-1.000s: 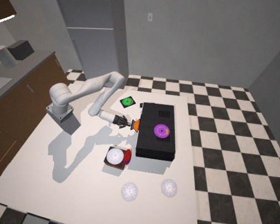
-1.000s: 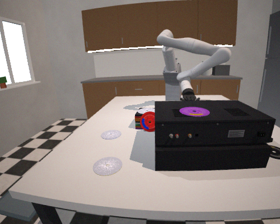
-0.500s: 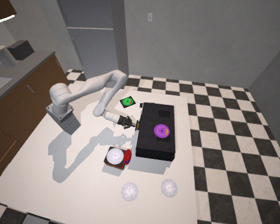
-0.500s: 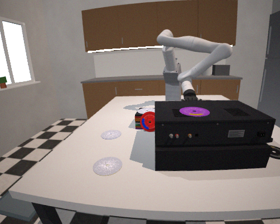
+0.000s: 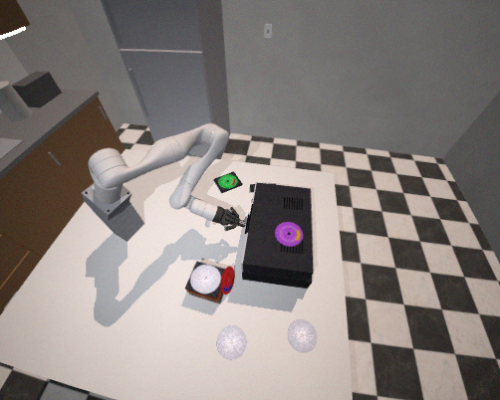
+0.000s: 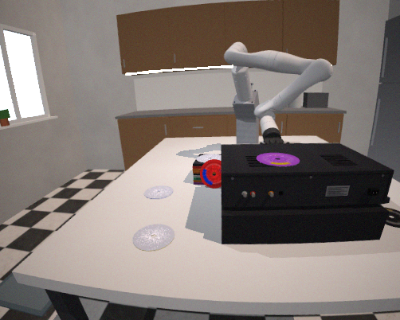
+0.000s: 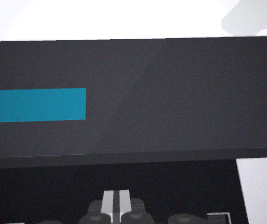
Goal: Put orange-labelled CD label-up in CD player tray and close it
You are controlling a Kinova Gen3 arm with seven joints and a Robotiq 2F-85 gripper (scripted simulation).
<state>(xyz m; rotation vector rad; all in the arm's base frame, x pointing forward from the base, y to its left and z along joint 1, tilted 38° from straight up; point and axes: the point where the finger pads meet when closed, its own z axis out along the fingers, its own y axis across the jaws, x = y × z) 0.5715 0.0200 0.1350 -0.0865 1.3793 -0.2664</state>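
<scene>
My gripper is now 80 mm to the left of the cyan display strip, 80 mm above it and 20 mm short of it. The rest, counted from my hand: case: 390 mm to the left, 130 mm below, 90 mm behind.
</scene>
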